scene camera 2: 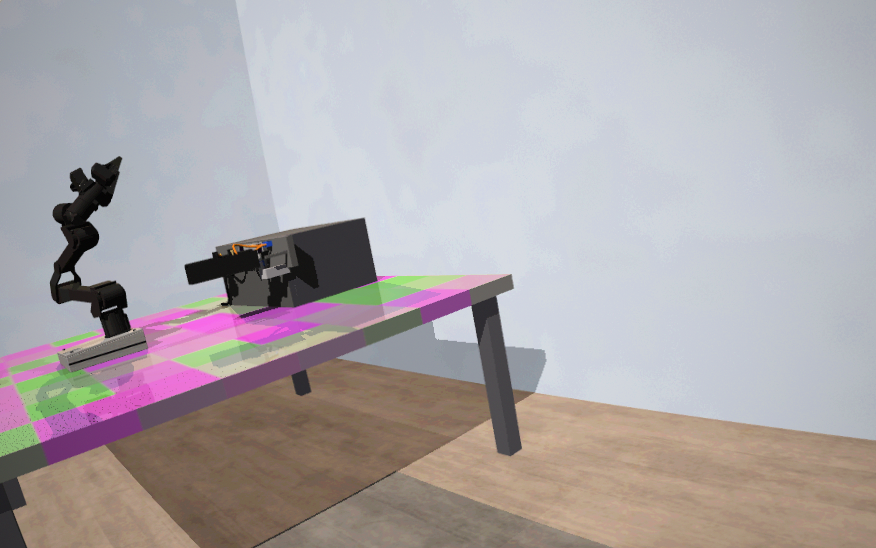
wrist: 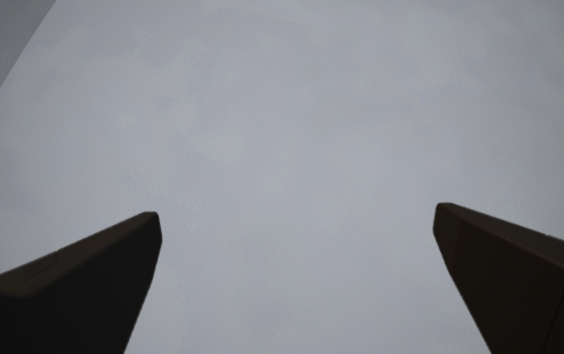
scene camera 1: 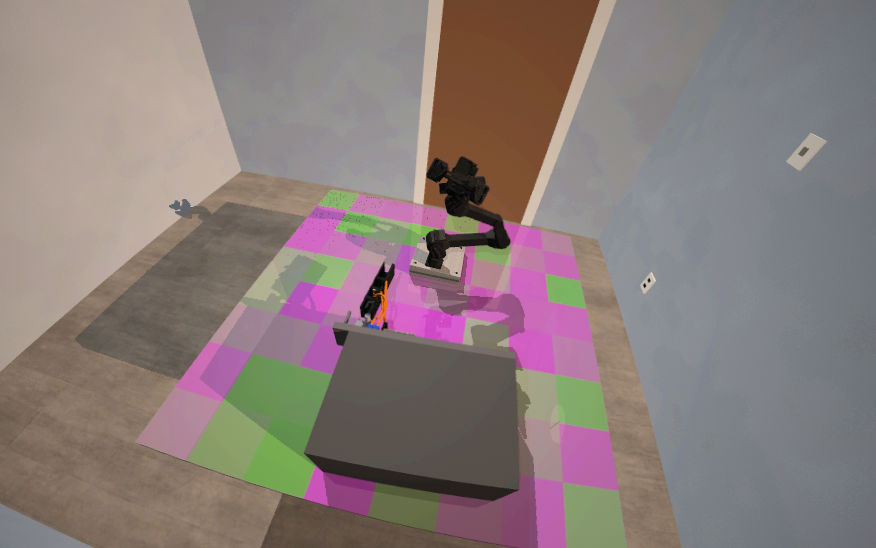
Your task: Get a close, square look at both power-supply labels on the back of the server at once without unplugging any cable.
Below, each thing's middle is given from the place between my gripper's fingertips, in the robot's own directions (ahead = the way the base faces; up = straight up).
Labels:
I see my gripper 33 cm above the cable arm (scene camera 2: 205, 270), 18 cm to the left of it and 18 cm short of it.

